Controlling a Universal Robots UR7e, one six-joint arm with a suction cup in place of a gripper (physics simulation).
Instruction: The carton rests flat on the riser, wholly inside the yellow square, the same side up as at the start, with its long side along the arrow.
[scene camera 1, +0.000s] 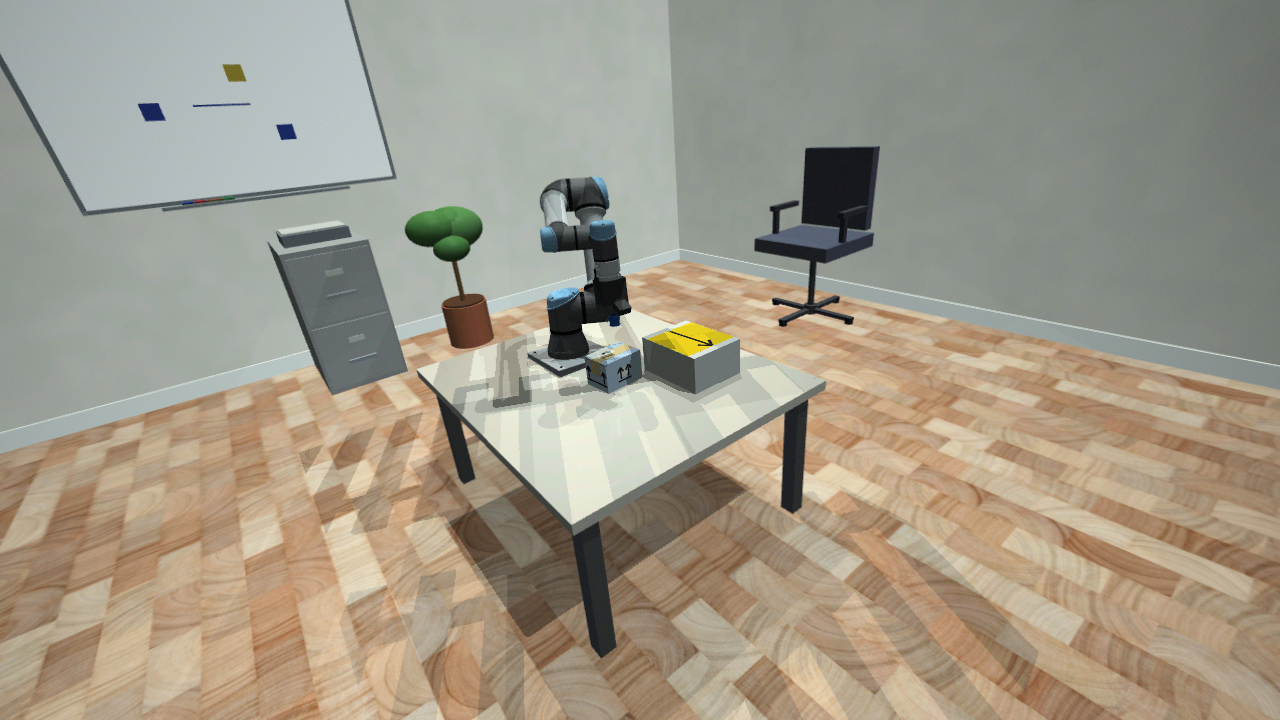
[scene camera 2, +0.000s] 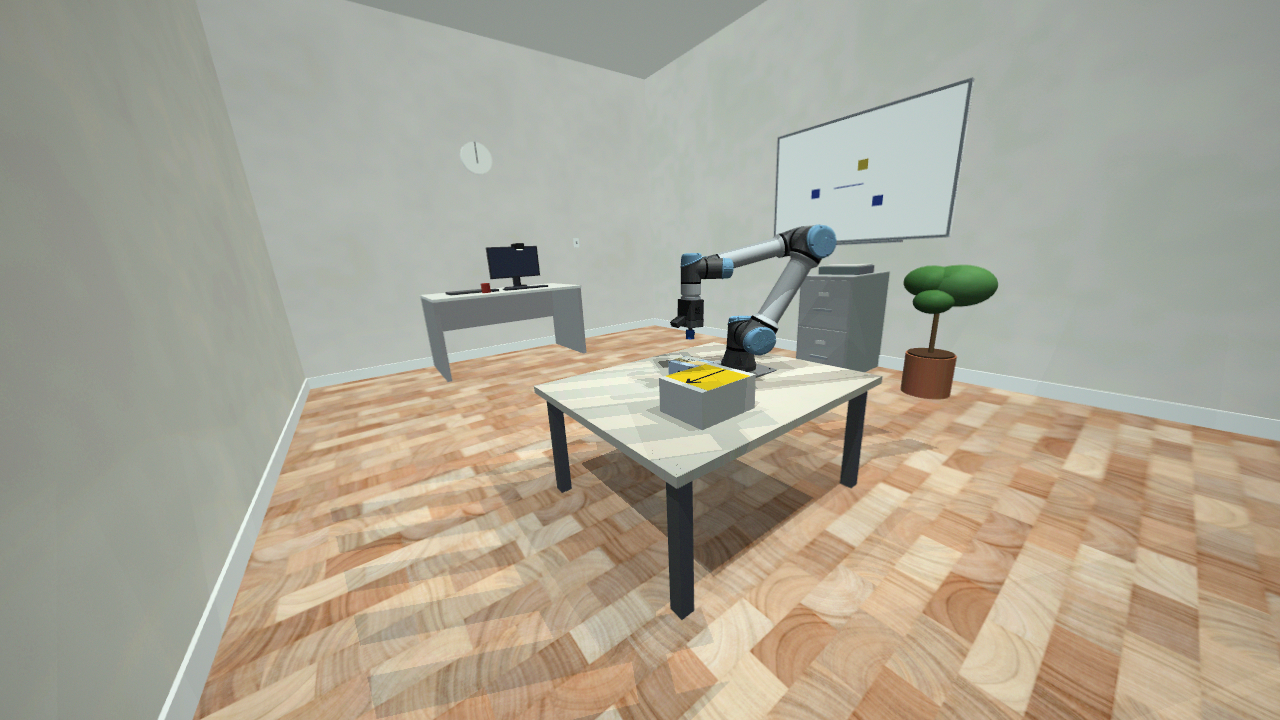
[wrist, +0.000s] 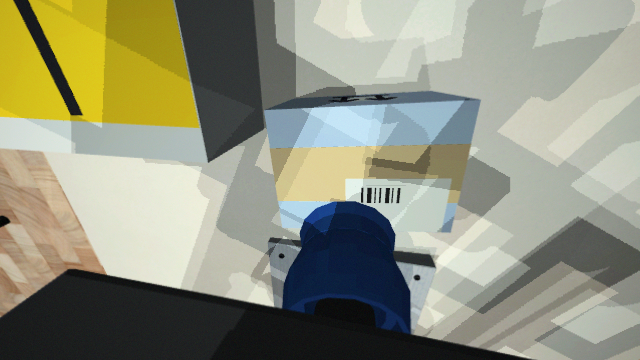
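The carton (scene camera 1: 613, 367) (wrist: 366, 152) is light blue with a tan band and a barcode label on top. It stands on the table (scene camera 1: 609, 447) (scene camera 2: 626, 420) just beside the grey riser (scene camera 1: 693, 369) (scene camera 2: 697, 407) (wrist: 223, 89), apart from it. In scene camera 2 only a sliver of it (scene camera 2: 677, 360) shows behind the riser. The riser's top carries the yellow square (scene camera 1: 666, 340) (scene camera 2: 726, 380) (wrist: 143, 67) with a black arrow (wrist: 46, 58); nothing lies on it. My blue suction cup (scene camera 1: 613, 319) (scene camera 2: 687, 333) (wrist: 346, 232) hangs a short way above the carton, touching nothing.
The arm's base (scene camera 1: 565, 345) stands on a plate at the table's back, close behind the carton. Off the table are an office chair (scene camera 1: 819, 237), a potted plant (scene camera 1: 452, 269), a filing cabinet (scene camera 1: 345, 309) and a desk (scene camera 2: 500, 309).
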